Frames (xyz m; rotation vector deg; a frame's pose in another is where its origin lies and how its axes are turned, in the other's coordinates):
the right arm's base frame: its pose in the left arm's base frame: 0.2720 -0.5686 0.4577 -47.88 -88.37 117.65
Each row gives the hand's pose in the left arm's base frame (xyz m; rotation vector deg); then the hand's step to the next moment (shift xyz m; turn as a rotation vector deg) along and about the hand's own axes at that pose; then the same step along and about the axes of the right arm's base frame.
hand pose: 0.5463 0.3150 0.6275 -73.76 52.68 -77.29
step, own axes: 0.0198 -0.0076 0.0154 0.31 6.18 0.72
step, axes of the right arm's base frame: -0.0246 -0.0084 0.0030 -1.00 6.00 -1.34
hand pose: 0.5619 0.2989 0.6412 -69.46 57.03 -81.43
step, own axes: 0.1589 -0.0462 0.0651 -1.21 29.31 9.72
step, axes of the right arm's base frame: -0.1530 -0.0388 0.0820 -7.61 27.24 -12.46
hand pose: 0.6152 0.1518 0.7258 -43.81 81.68 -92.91
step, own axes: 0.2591 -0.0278 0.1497 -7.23 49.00 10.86
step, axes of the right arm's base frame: -0.2047 0.0525 0.2136 -6.31 44.00 -24.40
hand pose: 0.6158 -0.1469 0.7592 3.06 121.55 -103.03
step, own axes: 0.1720 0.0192 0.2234 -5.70 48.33 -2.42
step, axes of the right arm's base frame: -0.0693 0.1612 0.2215 4.96 38.65 -29.25
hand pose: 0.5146 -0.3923 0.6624 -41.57 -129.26 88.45
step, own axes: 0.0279 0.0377 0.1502 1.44 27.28 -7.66
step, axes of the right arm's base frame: 0.0264 0.1117 0.1076 7.71 17.58 -20.89
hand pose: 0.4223 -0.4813 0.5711 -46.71 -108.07 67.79
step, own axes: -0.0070 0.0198 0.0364 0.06 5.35 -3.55
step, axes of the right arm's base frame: 0.0146 0.0332 0.0213 0.54 2.75 -5.78
